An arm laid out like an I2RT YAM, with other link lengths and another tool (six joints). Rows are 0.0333 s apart.
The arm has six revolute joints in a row. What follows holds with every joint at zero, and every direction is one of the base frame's.
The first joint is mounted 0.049 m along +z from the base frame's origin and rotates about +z.
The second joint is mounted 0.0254 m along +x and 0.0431 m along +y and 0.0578 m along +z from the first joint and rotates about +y.
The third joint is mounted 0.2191 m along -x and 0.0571 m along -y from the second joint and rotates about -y.
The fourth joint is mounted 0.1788 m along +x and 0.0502 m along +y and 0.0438 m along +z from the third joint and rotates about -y.
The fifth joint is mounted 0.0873 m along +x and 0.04 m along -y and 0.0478 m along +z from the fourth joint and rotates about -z.
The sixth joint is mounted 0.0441 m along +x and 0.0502 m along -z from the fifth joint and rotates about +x.
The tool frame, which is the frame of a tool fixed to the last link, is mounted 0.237 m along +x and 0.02 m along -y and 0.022 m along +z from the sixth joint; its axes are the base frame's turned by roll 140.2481, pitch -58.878 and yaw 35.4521 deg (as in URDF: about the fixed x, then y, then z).
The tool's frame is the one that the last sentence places.
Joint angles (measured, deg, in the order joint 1, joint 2, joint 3, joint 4, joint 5, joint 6), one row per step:
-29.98 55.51 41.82 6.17 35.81 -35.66
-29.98 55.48 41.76 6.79 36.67 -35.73
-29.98 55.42 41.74 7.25 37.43 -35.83
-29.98 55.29 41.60 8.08 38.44 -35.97
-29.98 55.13 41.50 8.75 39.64 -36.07
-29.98 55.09 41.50 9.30 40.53 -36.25
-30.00 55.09 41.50 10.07 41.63 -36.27
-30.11 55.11 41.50 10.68 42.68 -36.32
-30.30 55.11 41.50 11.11 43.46 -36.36
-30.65 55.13 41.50 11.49 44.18 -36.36
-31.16 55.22 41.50 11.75 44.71 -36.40
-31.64 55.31 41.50 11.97 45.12 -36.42
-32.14 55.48 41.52 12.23 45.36 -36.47
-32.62 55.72 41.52 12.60 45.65 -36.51
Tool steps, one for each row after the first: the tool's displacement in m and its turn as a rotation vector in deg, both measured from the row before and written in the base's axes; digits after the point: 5 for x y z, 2 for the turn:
-0.00380 -0.00167 0.00338 -0.42 -0.39 -0.85
-0.00348 -0.00135 0.00298 -0.36 -0.30 -0.75
-0.00482 -0.00162 0.00442 -0.55 -0.53 -0.99
-0.00589 -0.00179 0.00407 -0.50 -0.48 -1.19
-0.00416 -0.00134 0.00338 -0.42 -0.31 -0.88
-0.00531 -0.00173 0.00425 -0.46 -0.61 -1.12
-0.00562 -0.00193 0.00321 -0.36 -0.43 -1.16
-0.00494 -0.00175 0.00231 -0.26 -0.31 -0.97
-0.00565 -0.00225 0.00189 -0.21 -0.30 -1.07
-0.00555 -0.00265 0.00083 -0.11 -0.10 -1.04
-0.00482 -0.00233 0.00060 -0.08 -0.08 -0.89
-0.00392 -0.00229 0.00046 -0.08 -0.04 -0.74
-0.00389 -0.00234 0.00042 -0.09 -0.07 -0.77

